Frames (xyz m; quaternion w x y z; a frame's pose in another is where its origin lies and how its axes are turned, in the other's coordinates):
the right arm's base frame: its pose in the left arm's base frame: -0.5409 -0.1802 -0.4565 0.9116 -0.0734 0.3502 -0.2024
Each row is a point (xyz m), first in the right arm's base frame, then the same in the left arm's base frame.
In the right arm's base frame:
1: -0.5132 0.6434 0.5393
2: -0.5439 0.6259 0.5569
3: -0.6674 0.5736 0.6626
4: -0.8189 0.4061 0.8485
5: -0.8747 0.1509 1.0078
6: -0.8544 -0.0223 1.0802
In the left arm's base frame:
1: -0.3215 0.6150 0.0798
2: -0.3359 0.6119 0.1164
3: -0.3650 0.6156 0.2847
4: -0.3959 0.5258 0.5613
5: -0.4081 0.3165 0.7842
6: -0.4010 0.1502 0.8734

